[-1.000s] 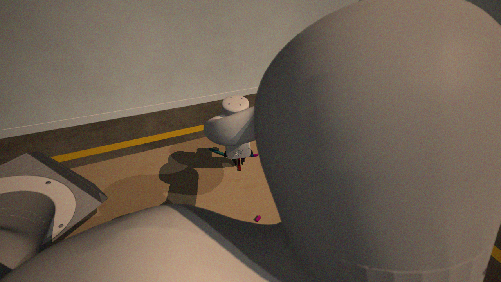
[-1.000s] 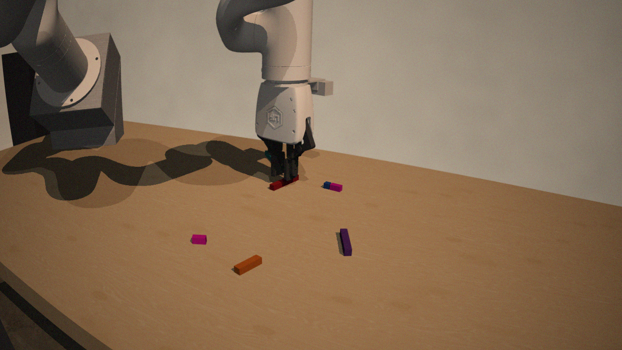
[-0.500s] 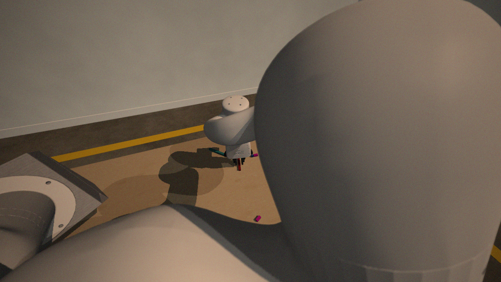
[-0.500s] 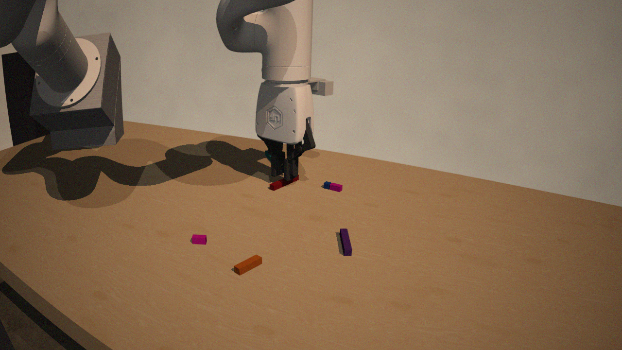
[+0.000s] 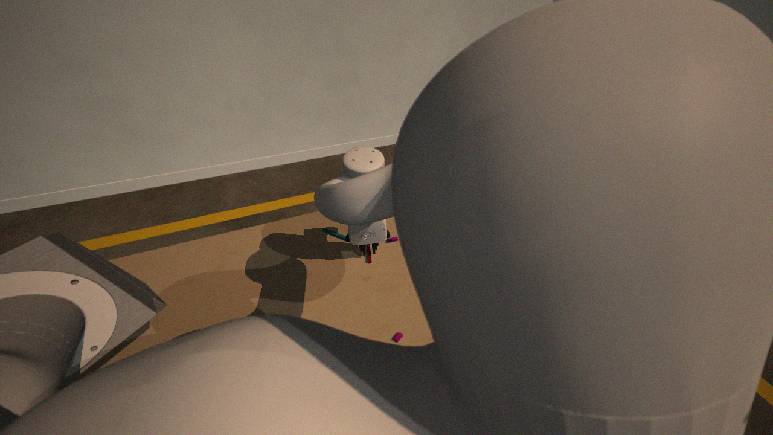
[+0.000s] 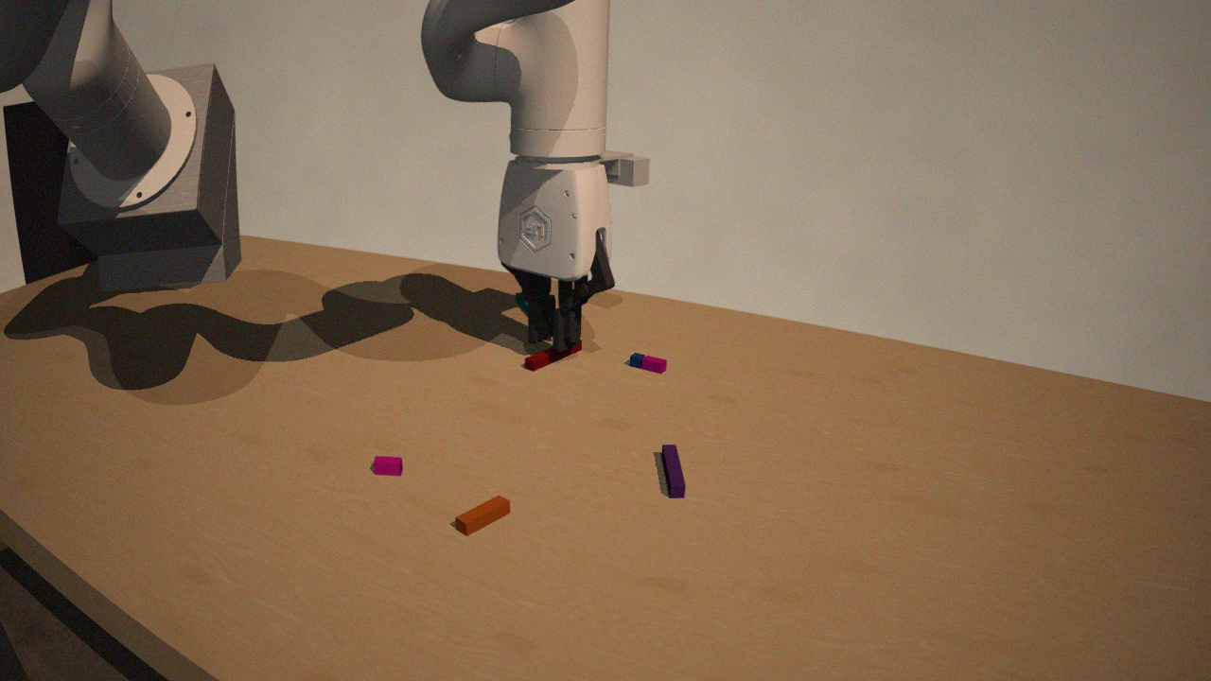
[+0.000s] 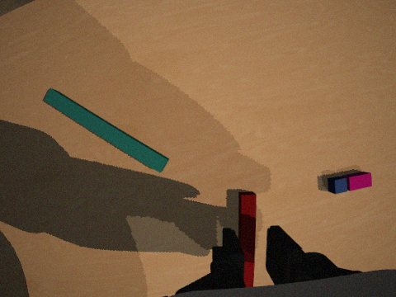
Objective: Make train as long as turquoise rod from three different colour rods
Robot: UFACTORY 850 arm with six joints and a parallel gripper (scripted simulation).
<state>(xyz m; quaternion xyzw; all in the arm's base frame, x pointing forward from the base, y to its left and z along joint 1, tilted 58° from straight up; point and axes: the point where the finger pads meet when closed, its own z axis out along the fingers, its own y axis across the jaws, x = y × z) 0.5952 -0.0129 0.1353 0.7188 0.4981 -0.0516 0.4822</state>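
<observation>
The red rod is 30 mm below my hand. The rest, counted from my hand: purple rod: 210 mm to the right, 110 mm ahead, 30 mm below; then turquoise rod: 120 mm to the left, 40 mm behind, 30 mm below; then blue rod: 80 mm ahead, 30 mm below, 10 mm to the right.
</observation>
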